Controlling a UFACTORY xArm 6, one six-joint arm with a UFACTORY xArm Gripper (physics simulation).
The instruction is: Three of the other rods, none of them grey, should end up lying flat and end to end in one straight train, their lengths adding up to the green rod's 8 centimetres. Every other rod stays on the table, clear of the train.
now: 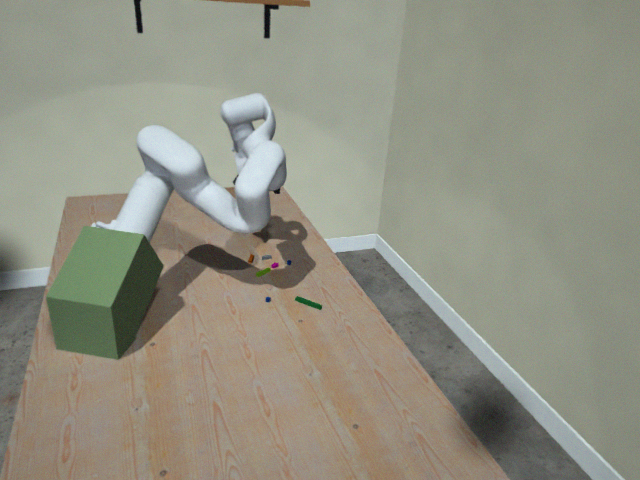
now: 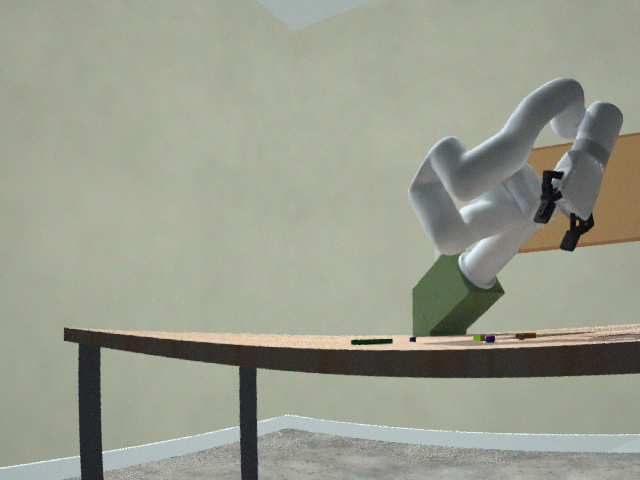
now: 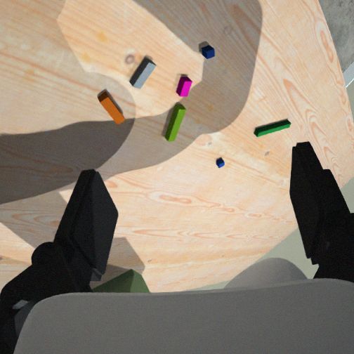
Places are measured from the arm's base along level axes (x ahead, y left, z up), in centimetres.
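Where they show: gripper, fingertip midpoint: (image 2: 553,236); arm's base at its link origin: (image 1: 125,246) (image 2: 476,270).
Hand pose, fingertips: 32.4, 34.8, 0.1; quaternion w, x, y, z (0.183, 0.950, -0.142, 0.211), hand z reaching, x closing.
Observation:
Each offset is from my fingertips to the top centre of the thing, as dx, dy, dz.
The long dark green rod @(+13.6, -32.2, -16.8) (image 1: 308,302) (image 2: 371,341) (image 3: 272,128) lies flat, apart from the rest. A lime rod @(+0.5, -16.2, -16.8) (image 1: 263,272) (image 3: 175,123) lies close to a short magenta rod @(+3.9, -12.0, -16.8) (image 1: 275,265) (image 3: 184,86), with a small gap. A grey rod @(+1.1, -7.0, -16.8) (image 1: 266,257) (image 3: 143,73) and an orange rod @(-3.7, -8.1, -16.8) (image 1: 251,258) (image 2: 525,335) (image 3: 111,107) lie beyond them, apart. One small blue piece @(+8.2, -9.8, -16.8) (image 1: 288,262) (image 3: 208,51) lies past the magenta rod; another blue piece @(+2.5, -31.0, -16.8) (image 1: 267,299) (image 2: 412,339) (image 3: 220,162) lies between the lime and green rods. My gripper (image 2: 555,235) (image 3: 196,180) is open and empty, high above the table.
A large green block (image 1: 80,325) (image 2: 439,304) stands at the arm's base on the wooden table (image 1: 180,423) (image 2: 170,343). A wooden shelf (image 1: 248,2) (image 2: 615,196) is on the wall. The arm's shadow falls over several rods.

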